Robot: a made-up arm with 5 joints.
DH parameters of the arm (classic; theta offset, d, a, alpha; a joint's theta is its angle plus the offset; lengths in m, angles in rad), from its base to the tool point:
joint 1: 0 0.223 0 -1.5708
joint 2: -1.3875 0 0.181 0
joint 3: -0.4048 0 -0.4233 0
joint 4: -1.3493 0 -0.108 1.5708
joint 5: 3.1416 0.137 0 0
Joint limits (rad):
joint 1: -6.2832..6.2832
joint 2: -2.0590..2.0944
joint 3: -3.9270..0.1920
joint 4: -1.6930..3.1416
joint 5: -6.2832..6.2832
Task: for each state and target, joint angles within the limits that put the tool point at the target. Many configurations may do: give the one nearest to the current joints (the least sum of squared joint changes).
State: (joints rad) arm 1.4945 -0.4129 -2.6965 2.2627 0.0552
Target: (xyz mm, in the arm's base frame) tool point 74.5 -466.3 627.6
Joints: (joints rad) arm 1.7292 -1.0440 -3.1437 2.1205 0.0552
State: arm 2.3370 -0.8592 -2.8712 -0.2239 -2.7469
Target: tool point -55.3 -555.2 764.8
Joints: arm 1.4715 -0.9513 -2.7433 0.3249 -2.7469
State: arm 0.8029 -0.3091 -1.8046 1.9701 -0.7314
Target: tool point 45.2 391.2 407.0
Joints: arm 1.4558 -0.2974 -1.4810 2.2761 -0.7314
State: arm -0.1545 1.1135 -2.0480 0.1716 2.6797
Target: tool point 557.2 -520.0 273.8
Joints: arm -0.7509 1.0156 -2.2652 0.1900 2.6797
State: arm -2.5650 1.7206 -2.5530 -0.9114 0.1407
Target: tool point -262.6 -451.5 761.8
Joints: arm -2.0976 0.7981 -2.8386 -0.1684 0.1407
